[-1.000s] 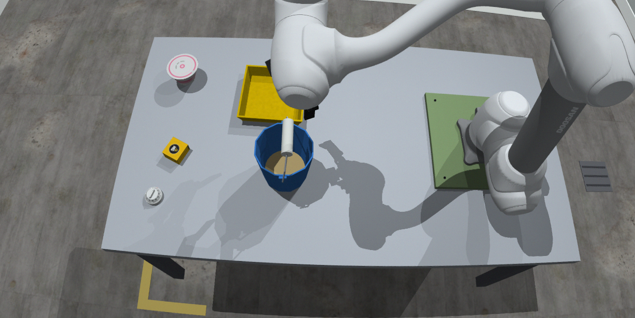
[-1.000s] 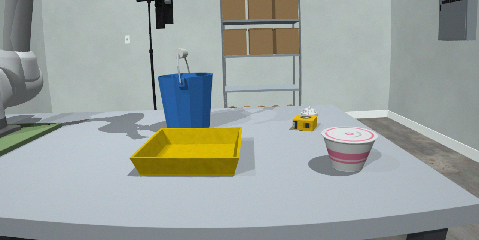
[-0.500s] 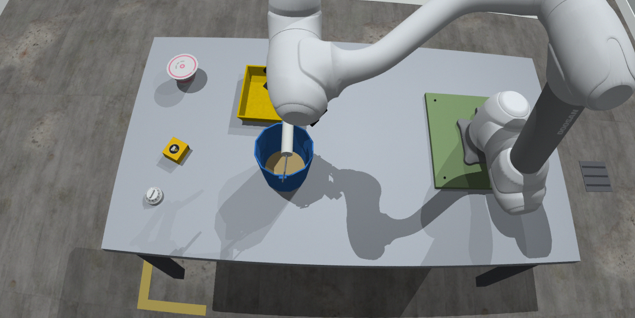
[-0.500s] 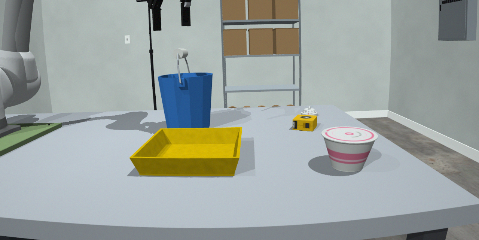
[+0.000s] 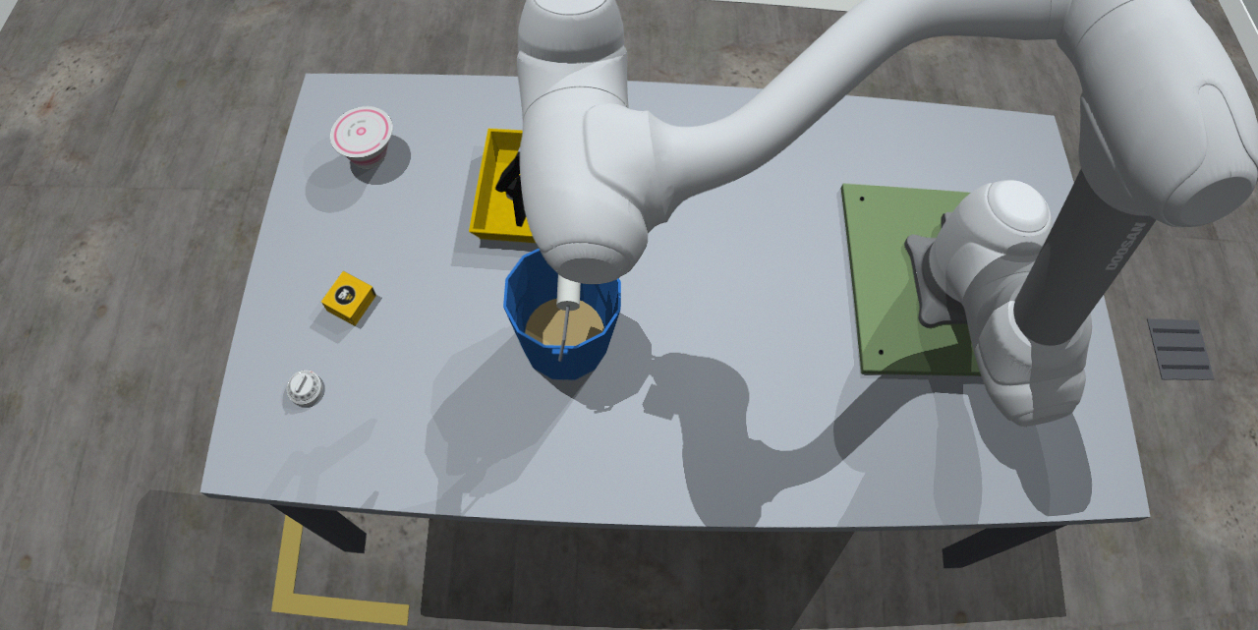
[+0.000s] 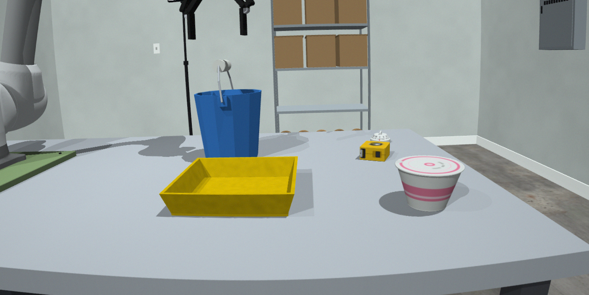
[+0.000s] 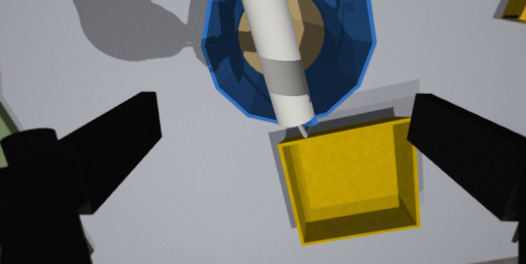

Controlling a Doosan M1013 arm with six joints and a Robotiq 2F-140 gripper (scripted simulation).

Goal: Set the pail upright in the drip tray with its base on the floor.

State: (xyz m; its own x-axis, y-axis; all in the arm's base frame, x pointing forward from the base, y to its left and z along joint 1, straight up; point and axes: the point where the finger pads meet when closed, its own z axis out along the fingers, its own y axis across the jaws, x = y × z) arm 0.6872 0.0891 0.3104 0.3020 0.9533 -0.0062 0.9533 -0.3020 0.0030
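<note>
Right now my hand is 11 cm above the pail handle, 2 cm to the right of it and 1 cm short of it. Also, from my hand: yellow drip tray (31 cm below, 27 cm to the right, 7 cm ahead); blue pail (18 cm below, 2 cm to the left, 1 cm ahead).
</note>
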